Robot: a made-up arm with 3 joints. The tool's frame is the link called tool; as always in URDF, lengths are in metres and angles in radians. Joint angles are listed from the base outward. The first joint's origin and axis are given. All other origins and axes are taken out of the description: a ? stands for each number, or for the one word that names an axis. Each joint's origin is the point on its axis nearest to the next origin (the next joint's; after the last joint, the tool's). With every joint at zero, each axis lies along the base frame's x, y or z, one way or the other. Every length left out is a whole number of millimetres.
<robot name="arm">
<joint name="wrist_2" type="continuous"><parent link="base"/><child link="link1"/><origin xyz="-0.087 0.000 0.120" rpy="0.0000 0.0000 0.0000"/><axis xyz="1 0 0"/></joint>
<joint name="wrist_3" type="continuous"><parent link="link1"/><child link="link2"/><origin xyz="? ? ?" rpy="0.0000 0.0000 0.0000"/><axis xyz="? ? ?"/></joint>
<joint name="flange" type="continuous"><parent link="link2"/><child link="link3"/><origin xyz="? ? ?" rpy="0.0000 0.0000 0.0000"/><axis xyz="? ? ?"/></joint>
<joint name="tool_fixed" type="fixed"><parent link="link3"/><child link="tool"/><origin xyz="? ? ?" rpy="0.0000 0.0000 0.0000"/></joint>
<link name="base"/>
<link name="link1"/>
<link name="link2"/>
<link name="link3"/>
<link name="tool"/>
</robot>
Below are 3 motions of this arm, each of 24 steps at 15 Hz.
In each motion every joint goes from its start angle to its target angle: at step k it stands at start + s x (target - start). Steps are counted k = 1, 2, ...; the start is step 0. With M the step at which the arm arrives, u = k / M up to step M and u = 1 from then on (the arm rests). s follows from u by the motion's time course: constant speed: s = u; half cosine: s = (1 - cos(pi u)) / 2; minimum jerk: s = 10 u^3 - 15 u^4 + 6 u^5.
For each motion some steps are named. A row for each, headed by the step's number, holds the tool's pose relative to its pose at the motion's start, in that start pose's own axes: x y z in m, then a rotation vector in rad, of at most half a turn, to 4 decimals.
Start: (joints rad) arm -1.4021 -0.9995 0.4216
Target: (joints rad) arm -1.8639 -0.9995 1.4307
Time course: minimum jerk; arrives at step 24
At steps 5, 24:
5: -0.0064 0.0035 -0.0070 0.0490 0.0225 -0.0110
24: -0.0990 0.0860 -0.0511 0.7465 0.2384 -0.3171

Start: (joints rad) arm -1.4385 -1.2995 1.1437
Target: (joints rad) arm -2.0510 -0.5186 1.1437
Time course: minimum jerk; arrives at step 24
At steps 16, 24:
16: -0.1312 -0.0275 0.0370 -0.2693 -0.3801 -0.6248
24: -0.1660 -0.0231 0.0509 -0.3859 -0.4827 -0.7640

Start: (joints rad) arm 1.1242 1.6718 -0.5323
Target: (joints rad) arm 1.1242 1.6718 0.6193
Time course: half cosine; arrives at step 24
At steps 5, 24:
5: 0.0000 0.0143 -0.0142 0.1190 0.0000 0.0000
24: 0.0000 0.1779 -0.0481 1.1516 0.0000 0.0000

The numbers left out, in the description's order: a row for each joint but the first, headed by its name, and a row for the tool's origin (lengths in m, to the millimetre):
wrist_3: xyz 0.000 0.076 -0.097, axis 0 0 -1
flange: xyz 0.019 -0.055 0.000, axis 1 0 0
tool: xyz 0.000 -0.126 -0.113

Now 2 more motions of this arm.
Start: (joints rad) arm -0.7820 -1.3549 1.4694
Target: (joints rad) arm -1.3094 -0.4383 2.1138
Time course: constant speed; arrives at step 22
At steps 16, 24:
16: -0.0200 0.0120 -0.0011 0.2433 -0.6972 -0.2432
24: -0.0187 0.0145 0.0173 0.2503 -0.9640 -0.2197

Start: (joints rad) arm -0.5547 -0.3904 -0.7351
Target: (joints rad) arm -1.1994 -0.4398 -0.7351
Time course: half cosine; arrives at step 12
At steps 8, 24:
8: -0.0035 -0.0655 0.0310 -0.4437 0.1183 0.1559
24: -0.0019 -0.0833 0.0470 -0.5900 0.1609 0.2098

